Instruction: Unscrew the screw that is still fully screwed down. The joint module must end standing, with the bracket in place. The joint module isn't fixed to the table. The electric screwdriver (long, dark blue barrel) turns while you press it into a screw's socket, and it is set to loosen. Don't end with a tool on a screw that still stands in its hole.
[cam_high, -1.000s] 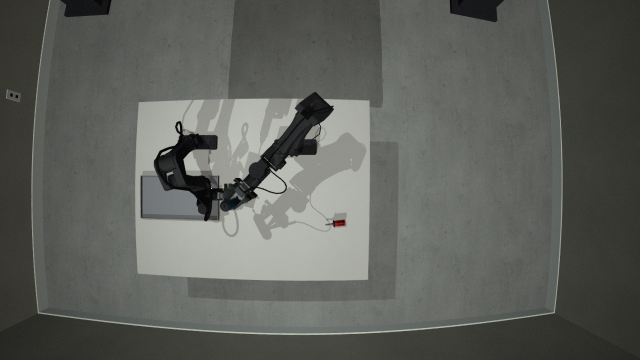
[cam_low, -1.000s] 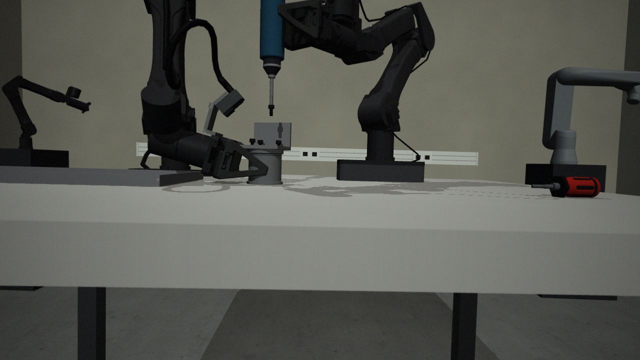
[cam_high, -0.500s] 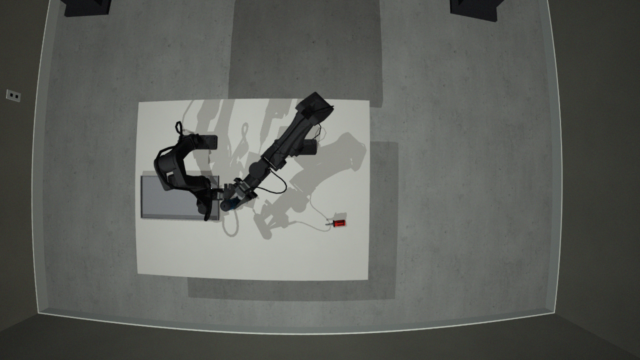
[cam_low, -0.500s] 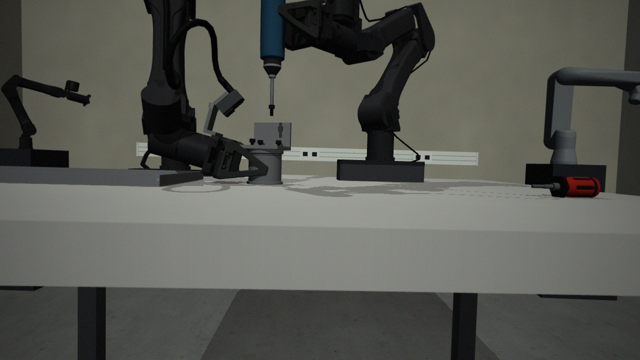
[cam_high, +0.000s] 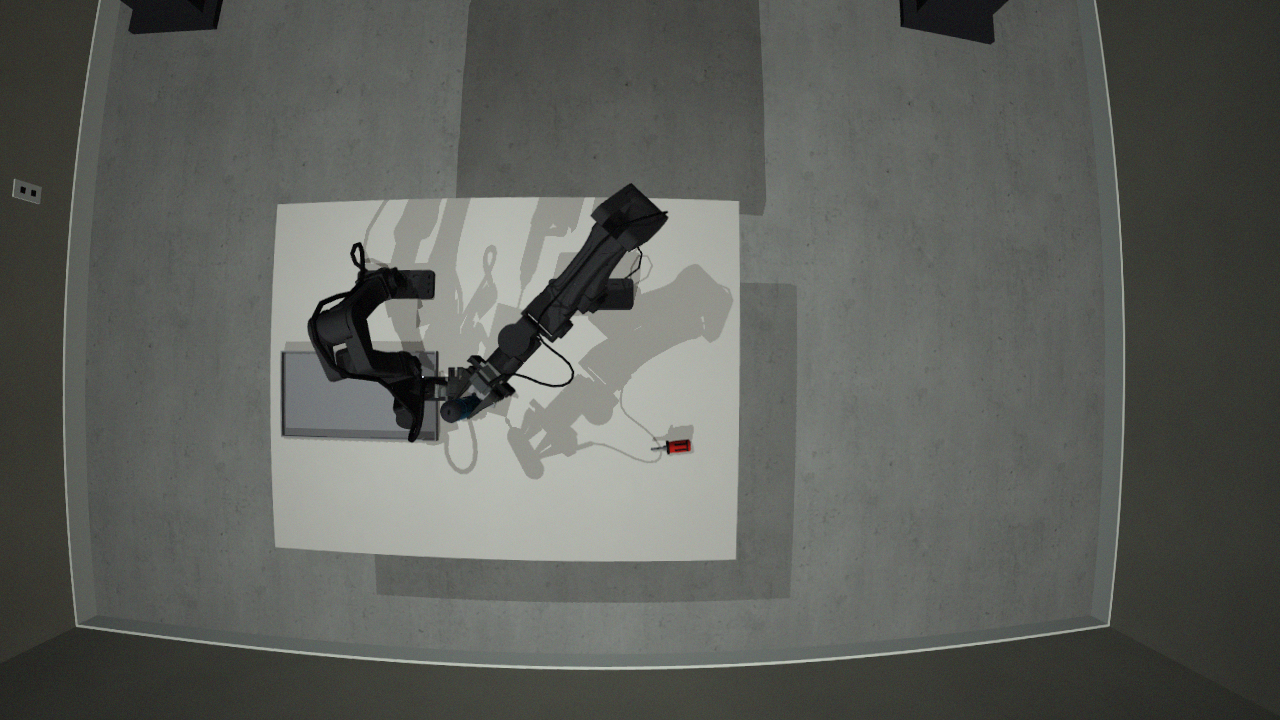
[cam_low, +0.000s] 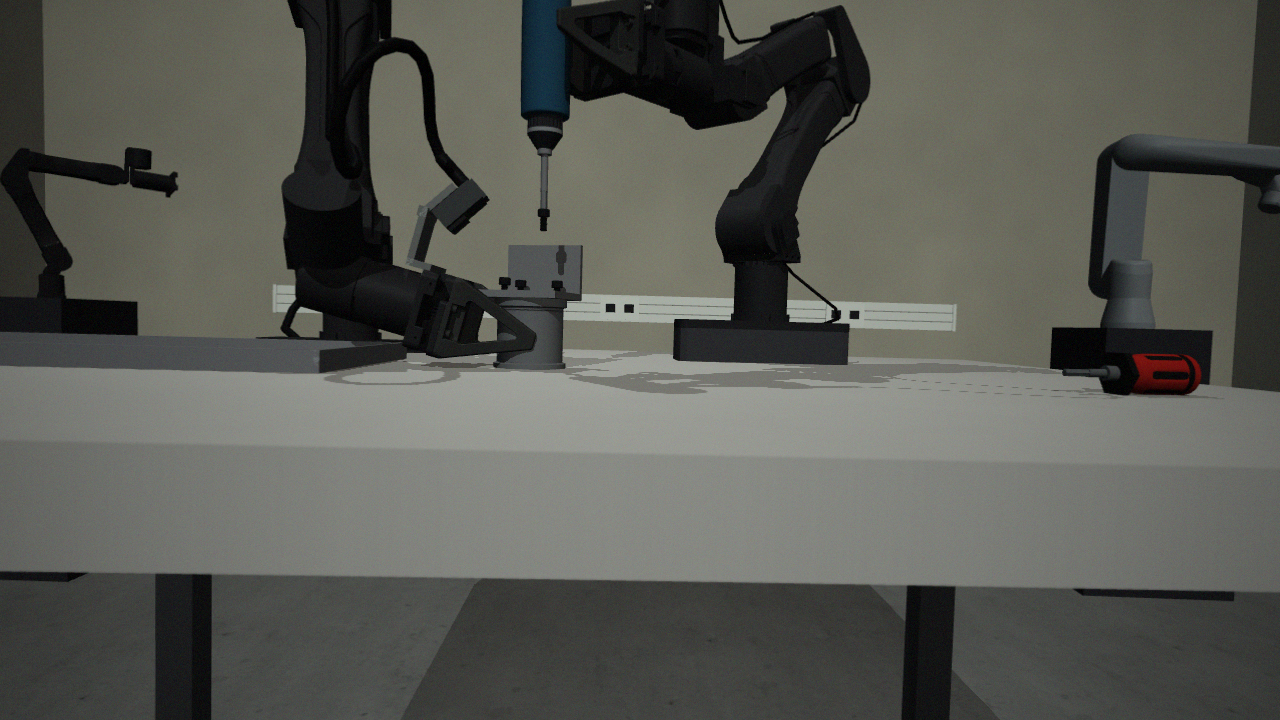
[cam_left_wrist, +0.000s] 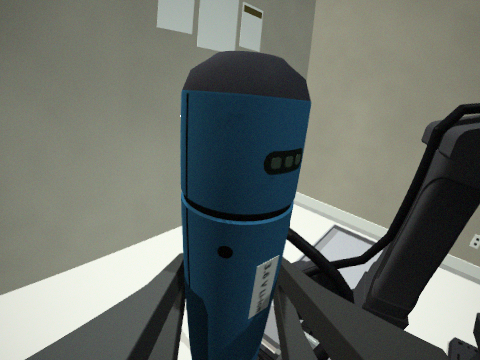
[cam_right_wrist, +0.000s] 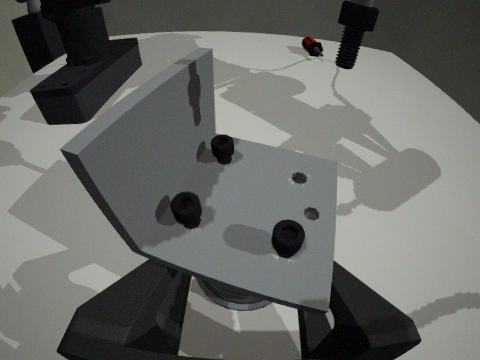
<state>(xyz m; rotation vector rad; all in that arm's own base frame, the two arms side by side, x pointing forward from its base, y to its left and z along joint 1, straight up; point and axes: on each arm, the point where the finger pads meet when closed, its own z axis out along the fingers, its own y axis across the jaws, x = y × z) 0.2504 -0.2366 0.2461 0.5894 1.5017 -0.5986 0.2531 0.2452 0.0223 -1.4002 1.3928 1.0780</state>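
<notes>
My right hand is right at the joint module. The rest, counted from my right hand: flat grey plate: 4 cm ahead, 34 cm to the right, 2 cm below; then grey l-shaped bracket: 5 cm above; then screwdriver bit: 2 cm ahead, 1 cm to the left, 13 cm above.
</notes>
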